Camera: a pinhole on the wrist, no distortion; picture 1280 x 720 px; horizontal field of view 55.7 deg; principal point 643.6 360.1 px. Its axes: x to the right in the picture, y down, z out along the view. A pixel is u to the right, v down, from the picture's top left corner.
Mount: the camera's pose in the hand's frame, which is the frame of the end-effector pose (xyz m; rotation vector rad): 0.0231 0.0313 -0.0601 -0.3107 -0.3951 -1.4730
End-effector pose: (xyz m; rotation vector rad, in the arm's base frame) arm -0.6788 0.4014 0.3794 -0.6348 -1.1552 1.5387
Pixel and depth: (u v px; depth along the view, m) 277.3 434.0 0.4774
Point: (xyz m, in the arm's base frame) -1.1015 0.3187 0.1649
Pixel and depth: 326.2 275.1 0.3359
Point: -0.9512 0.3135 0.2228
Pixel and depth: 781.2 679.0 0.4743
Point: -1.1355 0.3835 0.3726
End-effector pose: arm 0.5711 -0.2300 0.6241 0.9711 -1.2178 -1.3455
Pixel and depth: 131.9 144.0 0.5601
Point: 0.3431 -0.0321 1.1412
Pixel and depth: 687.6 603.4 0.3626
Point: 0.3246 -0.2512 0.8533
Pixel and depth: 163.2 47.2 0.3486
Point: 0.4514 -0.0914 0.9430
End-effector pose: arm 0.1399 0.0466 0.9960 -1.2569 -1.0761 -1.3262
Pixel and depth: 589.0 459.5 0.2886
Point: 0.3350 0.2141 1.0328
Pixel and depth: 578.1 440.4 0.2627
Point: 0.3212 0.1921 1.0267
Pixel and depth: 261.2 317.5 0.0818
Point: 0.2294 0.0357 1.0074
